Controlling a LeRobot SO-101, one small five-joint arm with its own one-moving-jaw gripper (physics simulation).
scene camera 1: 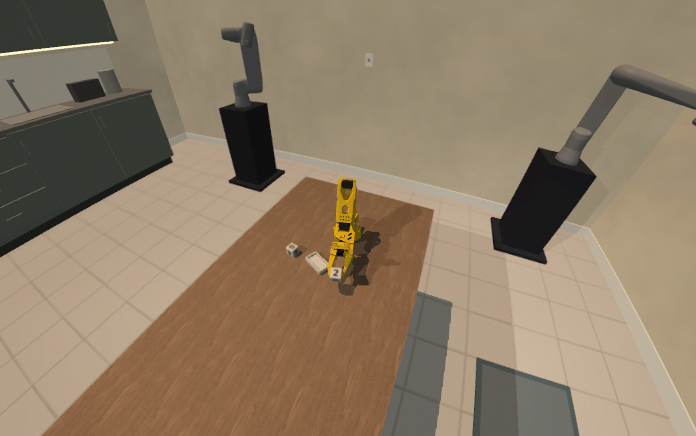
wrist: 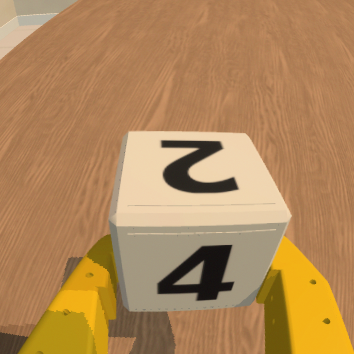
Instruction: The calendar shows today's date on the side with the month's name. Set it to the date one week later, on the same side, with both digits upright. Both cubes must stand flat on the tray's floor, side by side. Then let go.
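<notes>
A white cube [scene camera 1: 335, 273] [wrist: 200, 220] is held between the two jaws of my yellow gripper [scene camera 1: 339, 272] [wrist: 192, 275]. In the wrist view it shows a 2 upside down on its far face and a 4 upright on its near face; in the scene view the 2 reads upright. The jaws press on its left and right sides. Its shadow lies on the table, apart from it. The white calendar tray [scene camera 1: 316, 262] lies on the table just left of the gripper. A second white cube [scene camera 1: 292, 250] stands on the table beyond the tray's left side, with a dark mark on top too small to read.
The wooden table [scene camera 1: 246, 328] runs toward the scene camera; its right edge is right of the arm. Two grey arms on black pedestals [scene camera 1: 250, 146] [scene camera 1: 544, 205] stand on the floor beyond the table. A kitchen counter [scene camera 1: 87, 148] is at the left.
</notes>
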